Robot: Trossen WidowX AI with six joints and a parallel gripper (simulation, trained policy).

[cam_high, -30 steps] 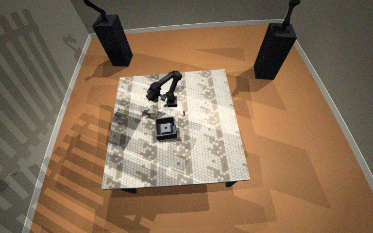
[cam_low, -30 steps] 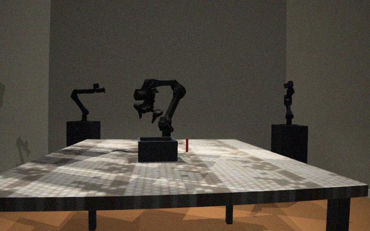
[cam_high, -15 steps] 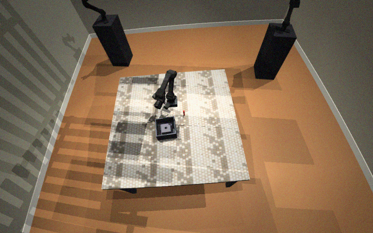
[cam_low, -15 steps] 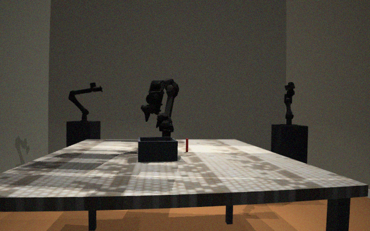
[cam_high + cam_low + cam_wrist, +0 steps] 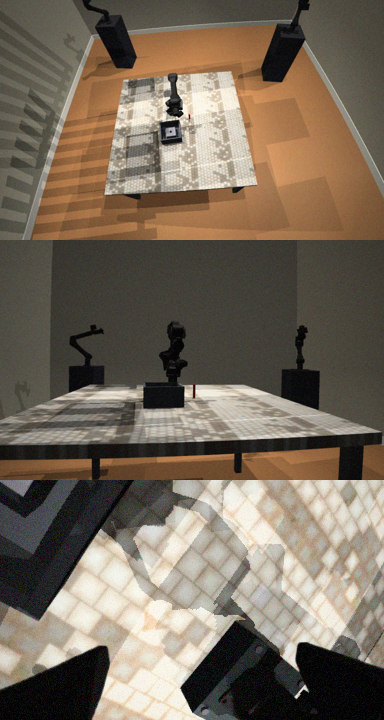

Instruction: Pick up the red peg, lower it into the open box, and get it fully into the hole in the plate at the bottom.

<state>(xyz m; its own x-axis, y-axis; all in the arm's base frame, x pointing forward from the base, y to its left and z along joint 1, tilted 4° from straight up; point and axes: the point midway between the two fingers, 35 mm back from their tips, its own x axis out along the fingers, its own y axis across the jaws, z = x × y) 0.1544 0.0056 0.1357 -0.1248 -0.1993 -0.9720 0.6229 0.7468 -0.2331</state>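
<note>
The red peg is 2 cm behind my gripper tip, 14 cm to the left of it and 10 cm below it. Round my gripper tip: dark box (17 cm ahead, 1 cm to the right, 12 cm below); plate (17 cm ahead, 1 cm to the right, 10 cm below).
</note>
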